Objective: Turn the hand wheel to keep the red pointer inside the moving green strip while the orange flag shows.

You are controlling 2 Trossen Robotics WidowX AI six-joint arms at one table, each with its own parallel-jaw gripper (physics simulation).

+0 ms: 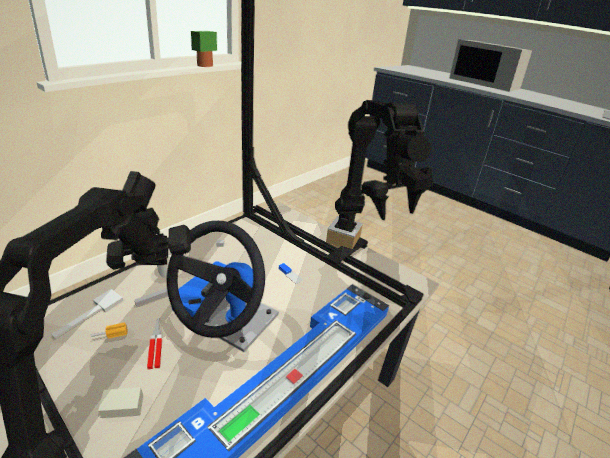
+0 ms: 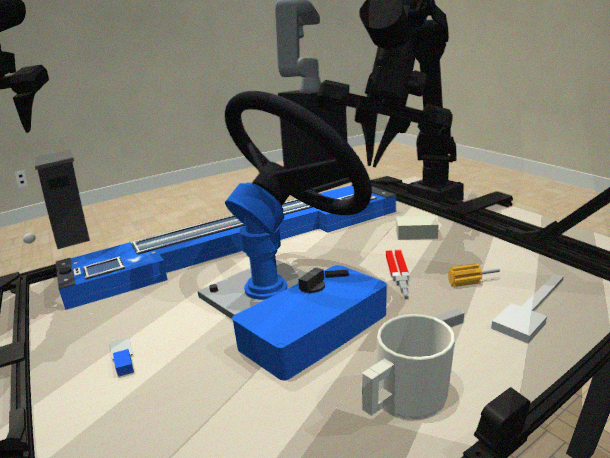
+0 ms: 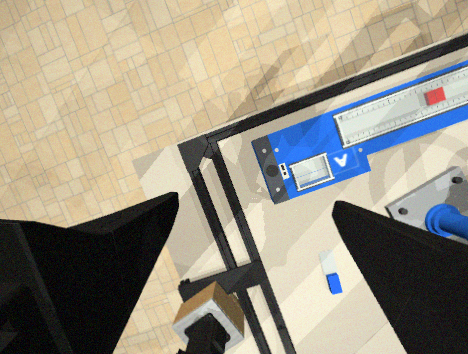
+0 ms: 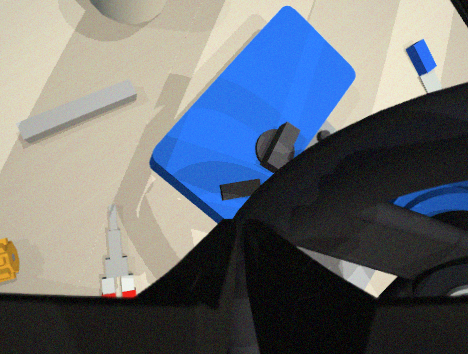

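Pixels of known places: left gripper, between the fingertips: (image 1: pixel 397 216) (image 2: pixel 3 135) (image 3: pixel 255 203); right gripper, between the fingertips: (image 1: pixel 165 263) (image 2: pixel 371 166) (image 4: pixel 239 231); left arm's base, origin of its link: (image 1: pixel 345 225) (image 3: pixel 207 333); right arm's base, origin of its link: (image 2: pixel 435 183).
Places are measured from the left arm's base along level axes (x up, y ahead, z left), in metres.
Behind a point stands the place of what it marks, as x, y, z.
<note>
The black hand wheel (image 1: pixel 259 273) @[0.177, 0.567, -0.022] (image 2: pixel 354 182) @[0.105, 0.567, -0.256] (image 4: pixel 338 182) @[0.148, 0.567, -0.258] stands tilted on a blue column (image 2: pixel 260 254) @[0.002, 0.482, -0.145] in mid-table. My right gripper (image 1: pixel 167 252) @[0.124, 0.591, -0.268] (image 2: pixel 372 164) @[0.124, 0.591, -0.268] (image 4: pixel 239 231) @[0.124, 0.591, -0.268] is shut, with its tips at the outer edge of the rim and nothing visible between them. My left gripper (image 1: pixel 397 214) @[0.218, 0.241, 0.195] (image 3: pixel 255 203) @[0.218, 0.241, 0.195] is open and empty, high over the table's far corner. On the blue gauge bar (image 1: pixel 319 320) @[-0.041, 0.430, 0.080] (image 2: pixel 190 254) @[-0.058, 0.493, 0.067] (image 3: pixel 310 137) @[-0.041, 0.375, 0.174], the red pointer (image 1: pixel 294 375) @[-0.041, 0.613, 0.095] lies outside the green strip (image 1: pixel 239 423) @[-0.041, 0.767, 0.047], toward the A end. I see no orange flag.
A blue box (image 2: pixel 312 327) (image 4: pixel 254 88) with a black knob sits beside the wheel. A grey mug (image 2: pixel 414 363) @[-0.001, 0.392, -0.450], red pliers (image 1: pixel 154 352) @[-0.073, 0.701, -0.246] (image 2: pixel 396 265) @[-0.071, 0.680, -0.256], a yellow screwdriver (image 1: pixel 116 330) @[-0.053, 0.708, -0.363] (image 2: pixel 464 274) @[-0.056, 0.688, -0.377] and a grey block (image 1: pixel 121 402) @[-0.051, 0.846, -0.198] (image 2: pixel 417 227) @[-0.055, 0.820, -0.220] lie around. A black frame post (image 1: pixel 248 114) @[0.336, 0.022, -0.390] stands behind.
</note>
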